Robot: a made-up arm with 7 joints. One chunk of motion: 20 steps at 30 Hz.
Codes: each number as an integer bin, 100 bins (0 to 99) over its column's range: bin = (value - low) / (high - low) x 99, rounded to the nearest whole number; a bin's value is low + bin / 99 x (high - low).
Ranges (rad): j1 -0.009..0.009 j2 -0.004..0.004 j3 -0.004..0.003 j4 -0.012..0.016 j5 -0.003..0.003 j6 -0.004..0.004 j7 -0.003..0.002
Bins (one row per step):
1: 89 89 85 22 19 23 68
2: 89 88 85 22 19 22 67
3: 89 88 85 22 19 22 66
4: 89 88 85 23 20 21 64
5: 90 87 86 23 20 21 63
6: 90 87 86 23 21 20 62
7: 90 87 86 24 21 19 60
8: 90 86 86 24 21 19 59
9: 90 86 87 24 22 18 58
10: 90 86 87 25 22 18 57
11: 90 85 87 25 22 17 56
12: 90 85 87 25 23 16 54
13: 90 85 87 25 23 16 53
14: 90 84 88 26 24 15 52
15: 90 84 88 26 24 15 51
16: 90 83 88 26 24 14 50
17: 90 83 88 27 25 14 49
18: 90 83 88 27 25 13 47
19: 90 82 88 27 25 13 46
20: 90 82 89 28 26 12 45
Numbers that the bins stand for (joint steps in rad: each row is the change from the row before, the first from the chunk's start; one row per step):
1: 0.00718 0.00319 0.00201 -0.00578 -0.00185 -0.00214 0.00043
2: 0.00718 0.00311 0.00201 -0.00578 -0.00185 -0.00222 0.00038
3: 0.00718 0.00311 0.00201 -0.00578 -0.00185 -0.00222 0.00033
4: 0.00718 0.00311 0.00201 -0.00549 -0.00179 -0.00230 0.00023
5: 0.00736 0.00303 0.00208 -0.00549 -0.00179 -0.00230 0.00018
6: 0.00736 0.00303 0.00208 -0.00549 -0.00173 -0.00238 0.00013
7: 0.00736 0.00303 0.00208 -0.00521 -0.00173 -0.00246 0.00003
8: 0.00736 0.00295 0.00208 -0.00521 -0.00173 -0.00246 -0.00002
9: 0.00736 0.00295 0.00215 -0.00521 -0.00167 -0.00255 -0.00007
10: 0.00736 0.00295 0.00215 -0.00493 -0.00167 -0.00255 -0.00012
11: 0.00736 0.00287 0.00215 -0.00493 -0.00167 -0.00263 -0.00017
12: 0.00736 0.00287 0.00215 -0.00493 -0.00161 -0.00271 -0.00027
13: 0.00736 0.00287 0.00215 -0.00493 -0.00161 -0.00271 -0.00032
14: 0.00736 0.00279 0.00222 -0.00465 -0.00155 -0.00279 -0.00037
15: 0.00736 0.00279 0.00222 -0.00465 -0.00155 -0.00279 -0.00042
16: 0.00736 0.00271 0.00222 -0.00465 -0.00155 -0.00287 -0.00047
17: 0.00736 0.00271 0.00222 -0.00436 -0.00148 -0.00287 -0.00053
18: 0.00736 0.00271 0.00222 -0.00436 -0.00148 -0.00295 -0.00063
19: 0.00736 0.00263 0.00222 -0.00436 -0.00148 -0.00295 -0.00068
20: 0.00736 0.00263 0.00229 -0.00408 -0.00142 -0.00303 -0.00073

